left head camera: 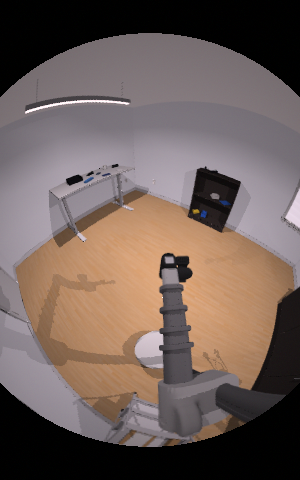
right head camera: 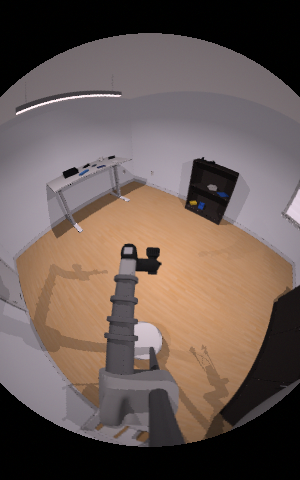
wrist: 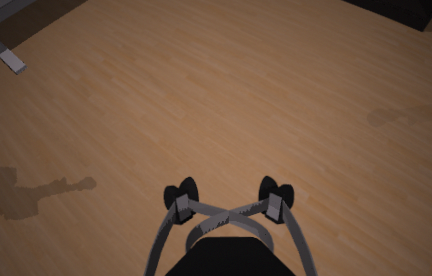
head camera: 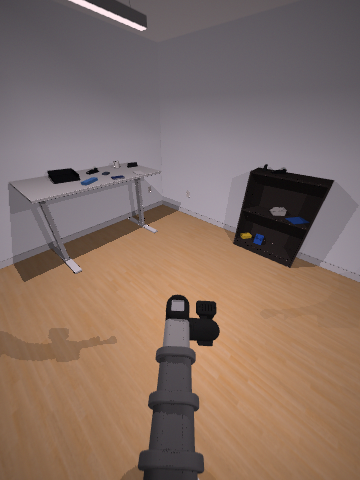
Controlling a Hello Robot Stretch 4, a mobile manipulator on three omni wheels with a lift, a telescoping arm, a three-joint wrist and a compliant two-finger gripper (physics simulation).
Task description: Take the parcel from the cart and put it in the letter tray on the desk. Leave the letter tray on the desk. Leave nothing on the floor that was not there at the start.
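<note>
My gripper is open in the wrist view, with bare floor showing between and beyond its two fingertips. In the head view its fingers are hidden behind the wrist. The desk stands far off at the left, against the wall. A black tray, which looks like the letter tray, lies on its left part. The cart is cut off at the bottom of the left head view, partly behind the arm. Brown pieces show on it; I cannot tell which is the parcel.
Small items, including a blue one and a white cup, lie on the desk. A dark bookshelf stands at the right wall. A dark cabinet is at the right edge. My white round base shows below.
</note>
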